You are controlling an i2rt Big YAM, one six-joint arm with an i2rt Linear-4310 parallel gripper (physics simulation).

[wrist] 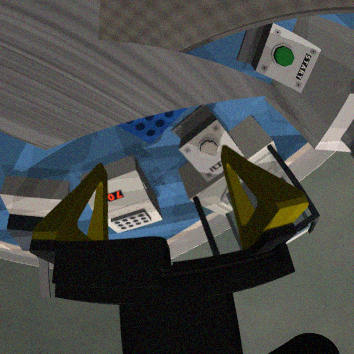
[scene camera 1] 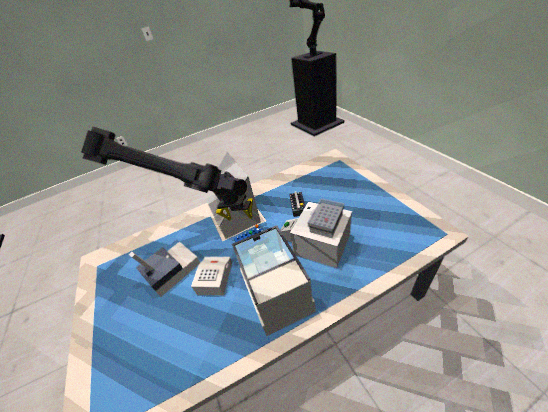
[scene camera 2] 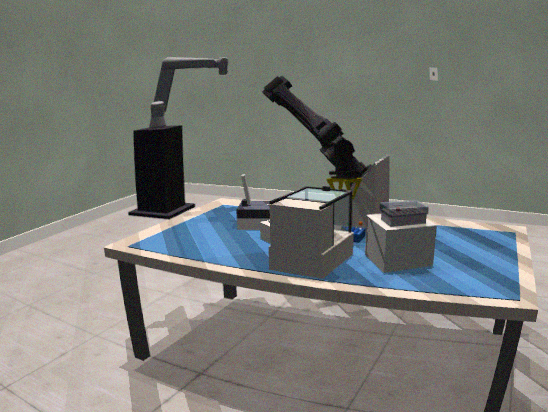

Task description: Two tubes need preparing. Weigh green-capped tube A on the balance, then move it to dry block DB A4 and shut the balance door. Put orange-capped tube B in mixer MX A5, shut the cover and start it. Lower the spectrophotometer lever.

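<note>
My gripper (scene camera 1: 238,212) (scene camera 2: 346,193) (wrist: 161,158) is open and empty, high beside the tall grey panel. The blue tube rack (scene camera 1: 244,235) (scene camera 2: 357,235) (wrist: 156,124) lies below, partly hidden by that panel in the wrist view. An orange cap (scene camera 1: 257,226) (scene camera 2: 360,224) shows in it; the green cap is too small to tell. The glass-topped balance (scene camera 1: 280,287) (scene camera 2: 300,240) stands beside it; its door state is unclear. The dry block (scene camera 1: 212,274) (wrist: 120,185) has a red display. The mixer (scene camera 1: 322,246) (scene camera 2: 406,247) carries a grey perforated block. The spectrophotometer (scene camera 1: 160,270) (scene camera 2: 251,211) has its lever (scene camera 1: 138,260) (scene camera 2: 245,188) raised.
The tall grey panel (scene camera 1: 240,227) (scene camera 2: 377,187) (wrist: 150,75) stands by the rack. A green START button (wrist: 284,56) faces up near the mixer. A small black rack (scene camera 1: 296,202) lies behind the mixer. A second arm (scene camera 1: 315,25) (scene camera 2: 162,82) stands on a black pedestal (scene camera 1: 315,90) (scene camera 2: 159,170) far back.
</note>
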